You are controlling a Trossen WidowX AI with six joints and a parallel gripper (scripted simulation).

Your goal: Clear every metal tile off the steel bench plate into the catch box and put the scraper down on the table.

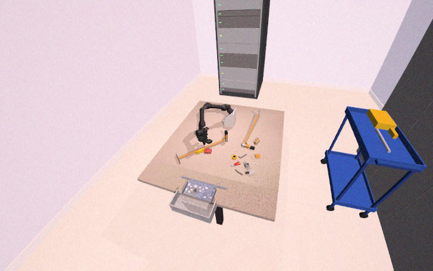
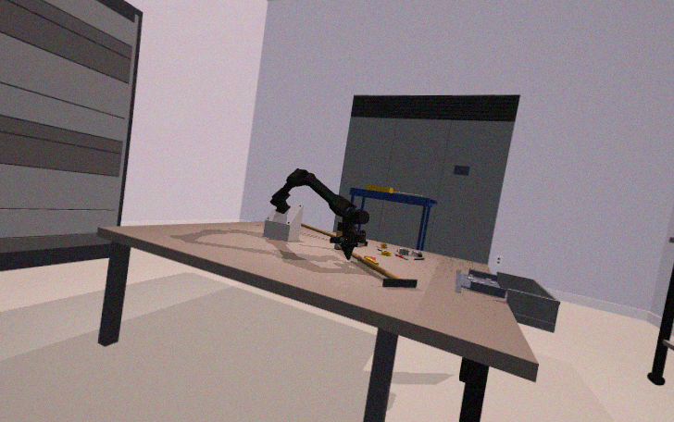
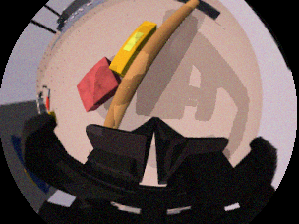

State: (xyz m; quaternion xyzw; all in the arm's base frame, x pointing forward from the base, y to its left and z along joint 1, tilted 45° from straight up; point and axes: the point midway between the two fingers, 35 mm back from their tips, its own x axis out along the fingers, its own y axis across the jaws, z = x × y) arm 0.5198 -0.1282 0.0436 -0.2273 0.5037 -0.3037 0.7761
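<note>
My gripper tip is 5 cm below the long scraper, 5 cm short of it and 2 cm to the right of it. Round my gripper tip: yellow tape roll: 38 cm to the left, 4 cm ahead; then yellow block: 11 cm ahead, 2 cm to the left, 2 cm above; then red block: 8 cm to the left, 7 cm ahead.
</note>
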